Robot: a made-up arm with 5 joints.
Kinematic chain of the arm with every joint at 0, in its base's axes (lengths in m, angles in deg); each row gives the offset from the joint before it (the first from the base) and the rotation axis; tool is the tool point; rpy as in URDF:
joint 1: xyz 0 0 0.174 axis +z
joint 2: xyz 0 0 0 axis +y
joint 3: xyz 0.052 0 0.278 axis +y
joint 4: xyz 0.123 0 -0.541 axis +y
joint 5: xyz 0.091 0 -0.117 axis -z
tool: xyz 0 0 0 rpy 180 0 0
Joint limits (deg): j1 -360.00..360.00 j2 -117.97..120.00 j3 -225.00..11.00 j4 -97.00..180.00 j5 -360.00..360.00
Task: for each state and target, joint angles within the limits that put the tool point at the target. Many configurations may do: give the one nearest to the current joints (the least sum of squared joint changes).
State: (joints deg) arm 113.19 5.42 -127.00 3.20 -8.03
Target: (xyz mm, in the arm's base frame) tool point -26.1 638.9 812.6
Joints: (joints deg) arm 92.34 -0.47 -102.72 -1.01 -8.03
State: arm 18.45 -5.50 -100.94 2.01 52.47
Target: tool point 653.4 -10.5 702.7
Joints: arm -0.92 -9.44 -83.56 1.13 52.47
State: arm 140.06 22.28 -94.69 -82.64 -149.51
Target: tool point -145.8 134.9 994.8
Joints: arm 137.22 -9.07 -123.52 -66.23 -149.51
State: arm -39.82 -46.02 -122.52 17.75 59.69
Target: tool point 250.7 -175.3 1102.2
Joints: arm -34.96 -4.07 -139.33 21.00 59.69
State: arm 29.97 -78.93 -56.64 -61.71 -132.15
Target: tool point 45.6 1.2 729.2
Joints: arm 1.51 -81.28 -36.50 -71.56 -132.15
